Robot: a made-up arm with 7 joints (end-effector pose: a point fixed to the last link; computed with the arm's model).
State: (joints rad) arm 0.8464 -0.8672 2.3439 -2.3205 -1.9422 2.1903 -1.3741
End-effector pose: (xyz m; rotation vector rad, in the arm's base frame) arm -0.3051 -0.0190 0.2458 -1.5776 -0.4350 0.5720
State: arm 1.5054 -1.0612 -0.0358 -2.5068 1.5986 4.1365 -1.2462
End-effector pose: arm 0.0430 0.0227 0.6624 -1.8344 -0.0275 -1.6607
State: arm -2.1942 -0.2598 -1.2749 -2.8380 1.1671 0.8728 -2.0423
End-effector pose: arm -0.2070 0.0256 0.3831 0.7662 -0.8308 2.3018
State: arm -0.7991 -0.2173 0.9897 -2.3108 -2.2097 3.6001 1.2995
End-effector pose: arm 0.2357 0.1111 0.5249 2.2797 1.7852 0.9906
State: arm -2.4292 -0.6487 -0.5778 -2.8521 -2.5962 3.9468 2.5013
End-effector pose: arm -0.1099 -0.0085 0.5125 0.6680 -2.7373 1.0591
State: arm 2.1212 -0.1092 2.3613 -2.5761 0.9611 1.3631 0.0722
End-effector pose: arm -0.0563 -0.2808 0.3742 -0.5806 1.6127 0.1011
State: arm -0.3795 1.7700 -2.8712 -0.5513 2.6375 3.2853 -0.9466
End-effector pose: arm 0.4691 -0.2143 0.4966 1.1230 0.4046 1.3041
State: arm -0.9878 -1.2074 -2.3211 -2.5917 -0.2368 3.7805 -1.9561
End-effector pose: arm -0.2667 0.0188 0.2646 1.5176 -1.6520 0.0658
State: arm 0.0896 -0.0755 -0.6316 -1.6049 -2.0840 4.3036 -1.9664
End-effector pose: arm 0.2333 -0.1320 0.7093 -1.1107 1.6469 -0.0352
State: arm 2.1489 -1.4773 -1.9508 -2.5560 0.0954 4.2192 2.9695
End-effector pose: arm 0.2697 0.0267 0.3103 0.9291 1.9957 1.0526
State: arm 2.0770 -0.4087 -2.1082 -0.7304 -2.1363 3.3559 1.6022
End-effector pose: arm 0.3080 -0.1152 0.8002 1.4303 0.1306 2.4900
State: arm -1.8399 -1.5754 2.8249 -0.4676 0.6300 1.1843 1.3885
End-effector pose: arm 0.1919 0.5358 0.2229 2.3369 -0.2965 -0.6550
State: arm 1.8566 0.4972 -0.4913 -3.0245 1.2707 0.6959 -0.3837
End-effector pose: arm -0.0011 0.1101 0.2802 -1.2826 0.2276 2.7258
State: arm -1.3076 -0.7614 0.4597 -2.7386 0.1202 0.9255 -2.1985
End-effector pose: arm 0.1365 -0.1294 0.5027 -1.7639 -1.0297 0.1612
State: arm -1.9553 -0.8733 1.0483 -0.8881 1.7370 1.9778 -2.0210
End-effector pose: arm 0.3251 0.1735 0.8478 1.0479 1.8151 1.3040
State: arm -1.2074 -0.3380 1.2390 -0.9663 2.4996 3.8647 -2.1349
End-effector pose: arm 0.1960 0.1126 0.8171 1.8347 -0.5549 2.3785
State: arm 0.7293 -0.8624 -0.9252 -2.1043 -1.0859 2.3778 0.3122
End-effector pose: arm 0.2197 -0.1773 0.6984 2.5597 -0.2147 1.2576
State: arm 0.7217 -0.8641 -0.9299 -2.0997 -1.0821 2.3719 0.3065
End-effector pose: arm 0.2179 -0.1819 0.6985 2.5602 -0.2317 1.2481
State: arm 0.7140 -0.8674 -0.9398 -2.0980 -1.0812 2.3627 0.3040
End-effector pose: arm 0.2163 -0.1878 0.6966 2.5648 -0.2565 1.2299
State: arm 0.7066 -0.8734 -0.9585 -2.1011 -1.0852 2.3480 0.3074
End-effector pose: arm 0.2149 -0.1959 0.6914 2.5765 -0.2943 1.1974
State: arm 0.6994 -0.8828 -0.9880 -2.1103 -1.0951 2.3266 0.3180
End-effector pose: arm 0.2138 -0.2065 0.6818 2.5961 -0.3480 1.1467
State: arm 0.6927 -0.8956 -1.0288 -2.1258 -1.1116 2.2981 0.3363
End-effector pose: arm 0.2126 -0.2193 0.6676 2.6226 -0.4173 1.0761
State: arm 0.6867 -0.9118 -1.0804 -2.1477 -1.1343 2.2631 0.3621
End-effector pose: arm 0.2112 -0.2336 0.6484 2.6540 -0.5000 0.9860
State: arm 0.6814 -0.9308 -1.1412 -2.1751 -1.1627 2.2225 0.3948
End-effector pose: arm 0.2090 -0.2482 0.6246 2.6868 -0.5927 0.8780
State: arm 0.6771 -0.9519 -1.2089 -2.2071 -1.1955 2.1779 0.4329
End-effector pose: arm 0.2060 -0.2617 0.5970 2.7180 -0.6892 0.7553
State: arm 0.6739 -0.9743 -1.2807 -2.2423 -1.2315 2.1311 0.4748
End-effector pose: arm 0.2021 -0.2730 0.5669 2.7444 -0.7839 0.6229
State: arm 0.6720 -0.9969 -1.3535 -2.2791 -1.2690 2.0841 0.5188
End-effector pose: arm 0.1975 -0.2811 0.5357 2.7645 -0.8711 0.4868
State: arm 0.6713 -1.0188 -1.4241 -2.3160 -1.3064 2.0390 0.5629
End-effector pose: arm 0.1926 -0.2856 0.5052 2.7775 -0.9464 0.3540
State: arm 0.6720 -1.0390 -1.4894 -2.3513 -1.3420 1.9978 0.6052
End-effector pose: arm 0.1878 -0.2867 0.4770 2.7843 -1.0069 0.2313
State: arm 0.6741 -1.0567 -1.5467 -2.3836 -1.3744 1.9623 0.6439
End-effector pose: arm 0.1836 -0.2851 0.4526 2.7866 -1.0516 0.1250
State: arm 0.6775 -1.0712 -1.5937 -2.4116 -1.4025 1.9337 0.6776
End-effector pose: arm 0.1804 -0.2816 0.4329 2.7859 -1.0812 0.0395
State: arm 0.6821 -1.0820 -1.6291 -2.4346 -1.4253 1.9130 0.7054
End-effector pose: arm 0.1785 -0.2772 0.4182 2.7842 -1.0978 -0.0226
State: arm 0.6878 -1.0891 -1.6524 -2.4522 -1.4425 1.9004 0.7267
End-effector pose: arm 0.1780 -0.2726 0.4085 2.7831 -1.1031 -0.0610
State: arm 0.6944 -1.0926 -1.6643 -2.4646 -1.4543 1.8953 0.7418
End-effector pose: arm 0.1788 -0.2683 0.4034 2.7830 -1.0997 -0.0777
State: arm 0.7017 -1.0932 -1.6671 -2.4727 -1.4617 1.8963 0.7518
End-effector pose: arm 0.1808 -0.2645 0.4018 2.7842 -1.0898 -0.0773
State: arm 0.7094 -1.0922 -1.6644 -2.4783 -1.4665 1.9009 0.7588
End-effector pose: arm 0.1833 -0.2609 0.4023 2.7862 -1.0762 -0.0666
